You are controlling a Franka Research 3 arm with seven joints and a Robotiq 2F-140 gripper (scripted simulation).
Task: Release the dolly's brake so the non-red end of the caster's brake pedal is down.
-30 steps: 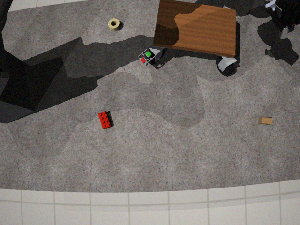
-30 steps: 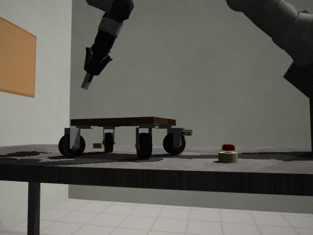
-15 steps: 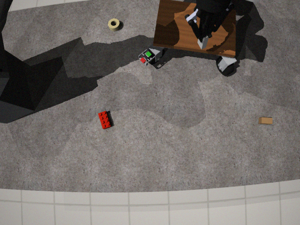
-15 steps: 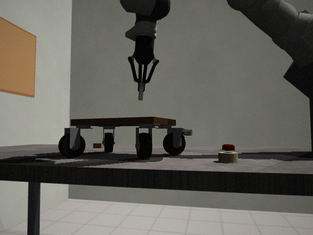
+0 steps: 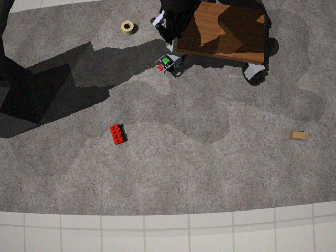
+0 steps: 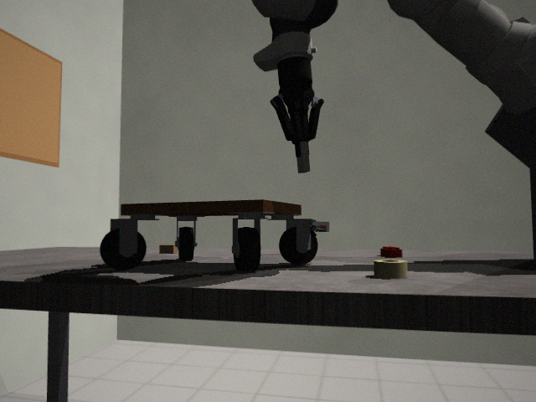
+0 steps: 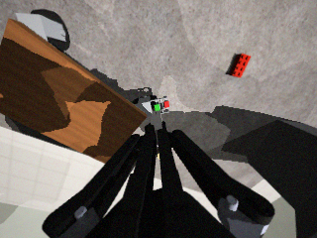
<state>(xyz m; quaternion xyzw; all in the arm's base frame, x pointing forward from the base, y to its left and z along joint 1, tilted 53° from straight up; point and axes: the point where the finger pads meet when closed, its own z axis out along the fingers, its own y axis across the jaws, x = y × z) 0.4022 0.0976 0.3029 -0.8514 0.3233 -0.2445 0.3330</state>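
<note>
My hand is 150 mm above the brake pedal, 30 mm past it and 10 mm to the left of it. From my hand the other things lie so: red toy brick (280 mm to the right, 220 mm below, 90 mm behind); tape roll (240 mm behind, 220 mm below, 110 mm to the left); tan block (510 mm ahead, 220 mm below, 30 mm to the right).
</note>
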